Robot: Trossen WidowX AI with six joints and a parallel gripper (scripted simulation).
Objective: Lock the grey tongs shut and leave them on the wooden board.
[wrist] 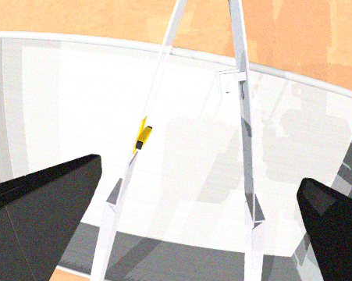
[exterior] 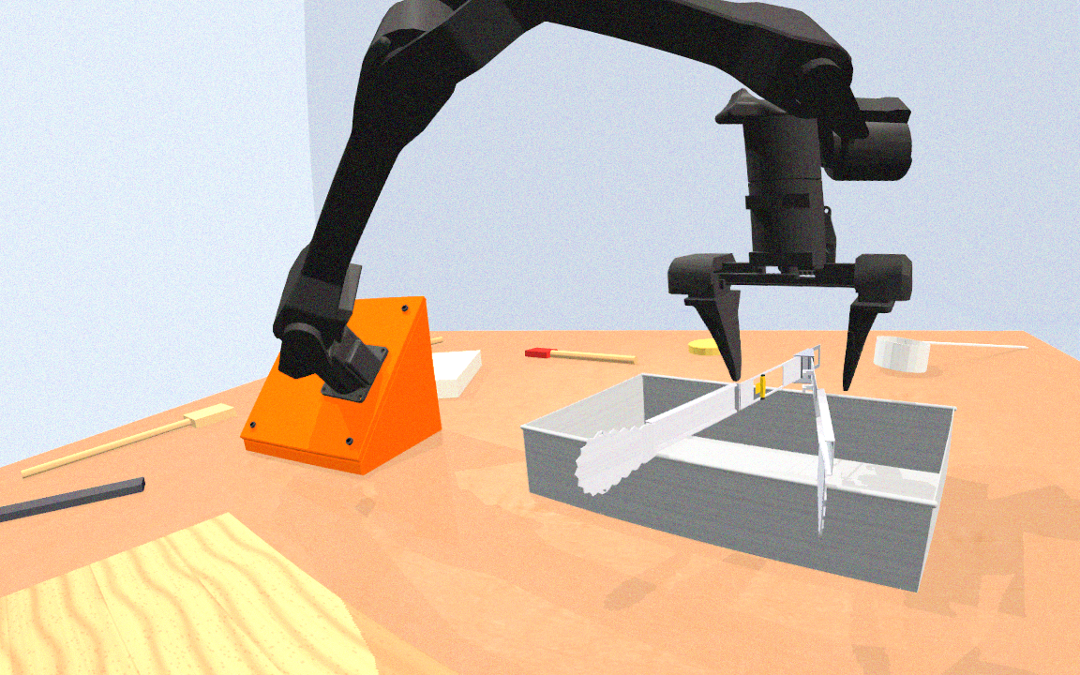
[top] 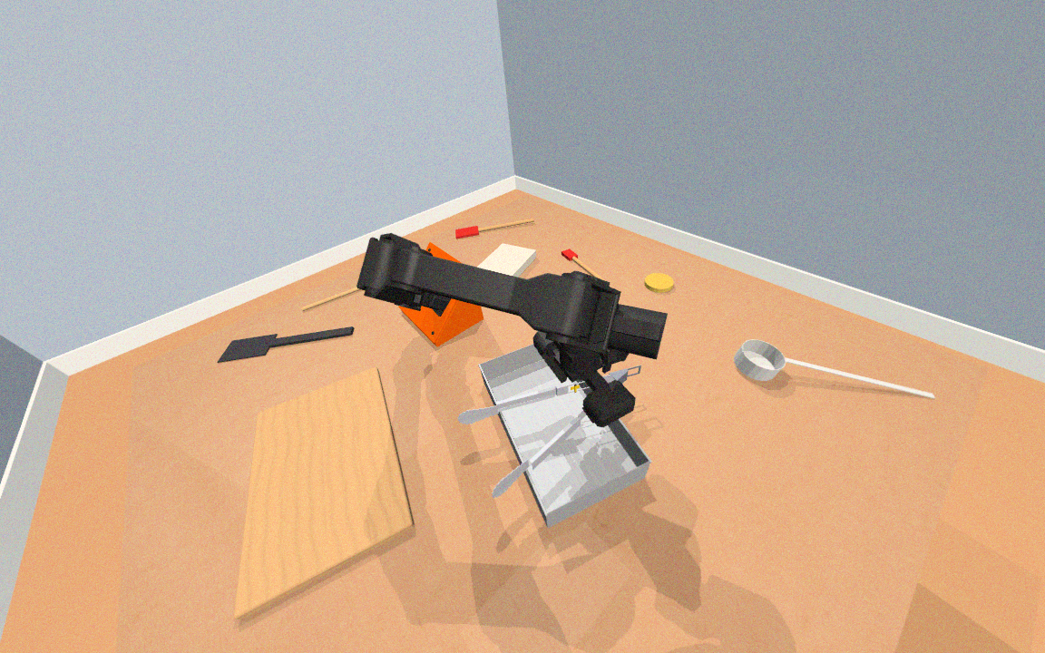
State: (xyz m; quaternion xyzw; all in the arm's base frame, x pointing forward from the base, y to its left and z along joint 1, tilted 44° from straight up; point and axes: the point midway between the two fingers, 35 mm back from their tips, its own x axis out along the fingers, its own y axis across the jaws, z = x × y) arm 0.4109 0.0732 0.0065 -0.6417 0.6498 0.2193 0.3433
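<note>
Right now my gripper tip is 30 mm past the grey roasting tin, 30 mm to the left of it and 50 mm above it. The rest, counted from my gripper tip: black flat tool 650 mm behind, 410 mm to the right, 70 mm below; then white block 520 mm behind, 200 mm to the left, 60 mm below; then wooden board 230 mm behind, 390 mm to the right, 70 mm below.
</note>
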